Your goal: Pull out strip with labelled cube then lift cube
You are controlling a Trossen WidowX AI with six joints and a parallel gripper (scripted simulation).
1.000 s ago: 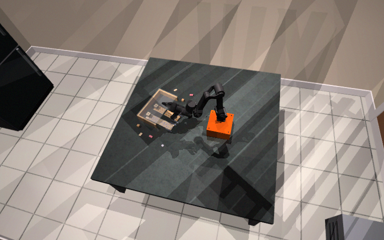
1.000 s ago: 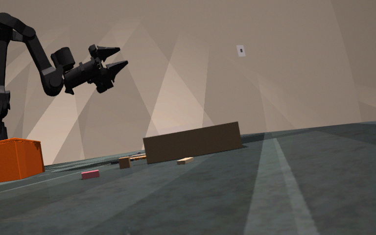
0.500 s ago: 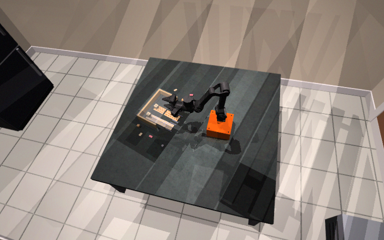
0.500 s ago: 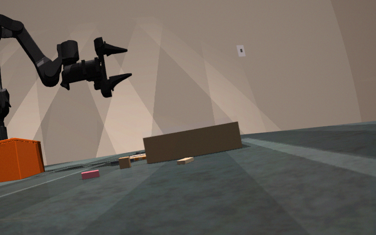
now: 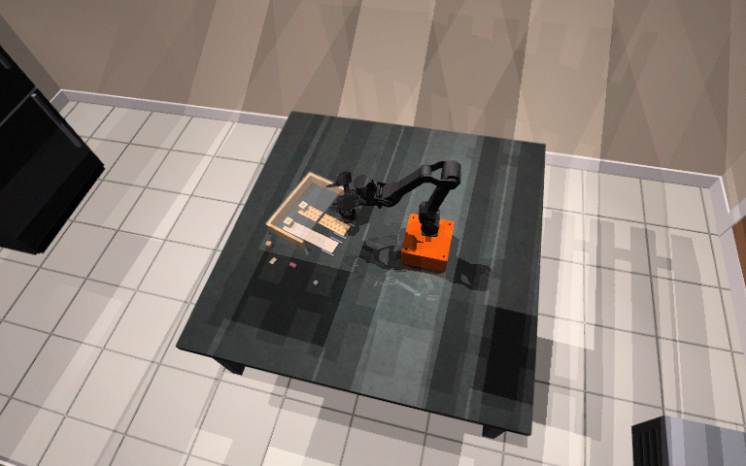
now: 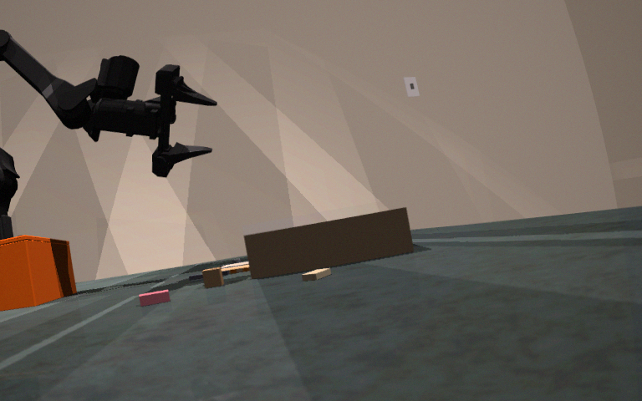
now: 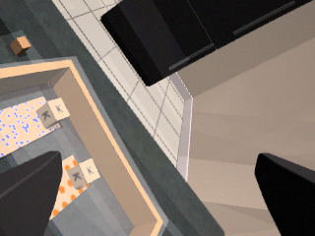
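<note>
The orange-dotted strip is 1 cm ahead of my gripper tip, 3 cm to the right of it and 24 cm below it.
</note>
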